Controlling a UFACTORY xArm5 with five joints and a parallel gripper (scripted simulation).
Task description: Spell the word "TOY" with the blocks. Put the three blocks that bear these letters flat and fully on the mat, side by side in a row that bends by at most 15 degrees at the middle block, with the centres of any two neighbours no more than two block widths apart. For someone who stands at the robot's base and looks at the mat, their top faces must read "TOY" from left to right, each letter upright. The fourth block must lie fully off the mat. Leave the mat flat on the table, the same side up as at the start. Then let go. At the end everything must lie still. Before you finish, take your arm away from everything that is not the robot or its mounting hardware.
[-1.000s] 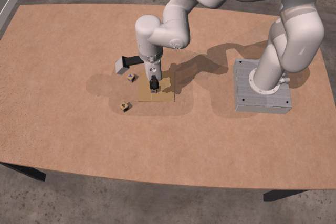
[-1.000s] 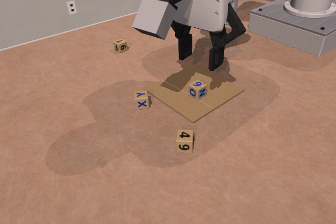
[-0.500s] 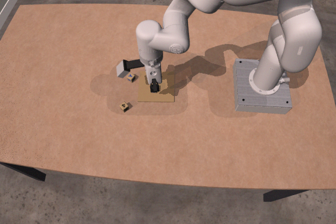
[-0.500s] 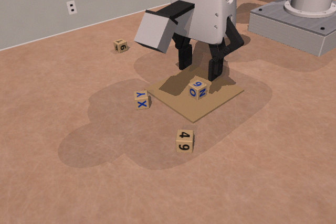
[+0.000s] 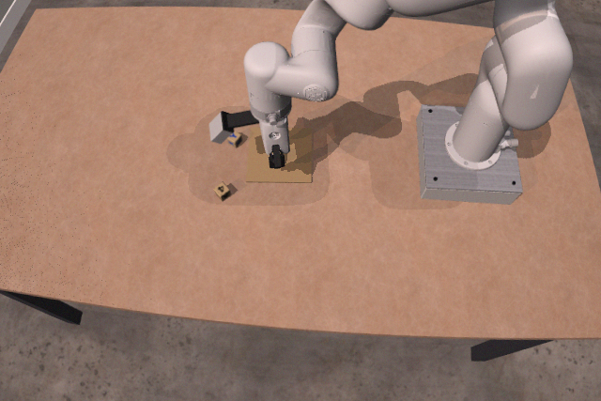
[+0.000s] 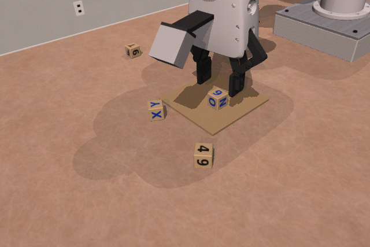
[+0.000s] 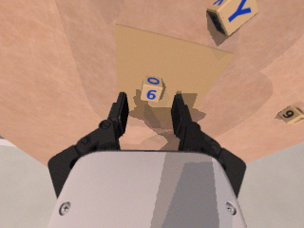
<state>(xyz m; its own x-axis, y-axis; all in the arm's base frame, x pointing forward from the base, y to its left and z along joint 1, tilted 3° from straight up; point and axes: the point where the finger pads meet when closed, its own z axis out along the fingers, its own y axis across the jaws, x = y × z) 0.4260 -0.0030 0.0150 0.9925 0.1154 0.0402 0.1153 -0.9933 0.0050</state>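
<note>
My gripper is now 4 cm above the O block. Round my hand: tan mat: 1 cm behind, 2 cm to the right, 6 cm below; T block: 2 cm behind, 28 cm to the right, 5 cm below.
</note>
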